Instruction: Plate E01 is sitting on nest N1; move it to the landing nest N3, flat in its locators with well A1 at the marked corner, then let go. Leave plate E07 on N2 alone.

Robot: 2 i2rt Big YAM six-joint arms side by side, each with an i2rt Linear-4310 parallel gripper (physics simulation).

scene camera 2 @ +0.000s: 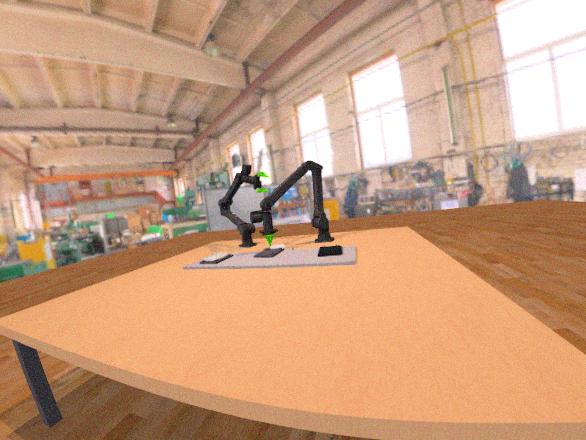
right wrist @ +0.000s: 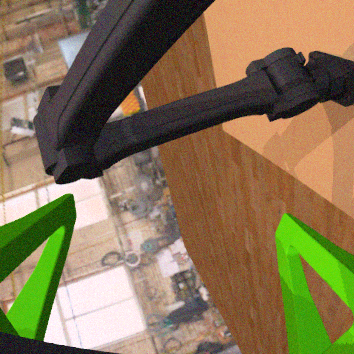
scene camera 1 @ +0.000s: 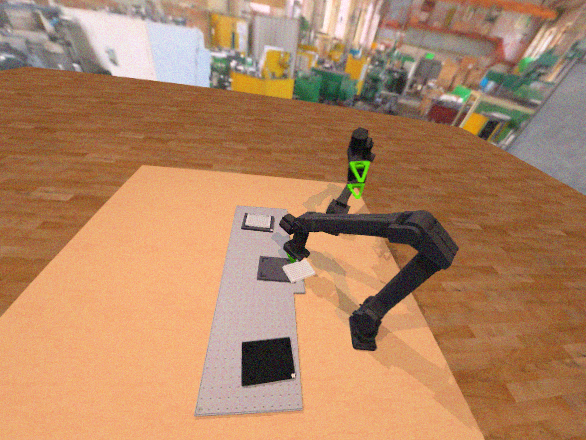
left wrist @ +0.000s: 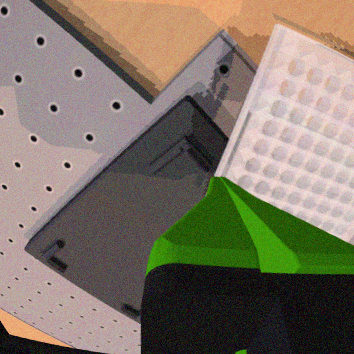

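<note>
A white well plate, apparently E01, lies askew at the right edge of the dark grey middle nest, out of its locators. My left gripper is shut and empty, its tips beside the plate's edge, over the nest. Another white plate, apparently E07, sits on a dark nest at the back. A black nest with a white corner mark stands at the front. Nest labels cannot be read. My right gripper is open and empty, high up.
The nests stand on a grey perforated board on the wooden table. The left arm reaches across from the right in scene camera 1, and its links cross the right wrist view.
</note>
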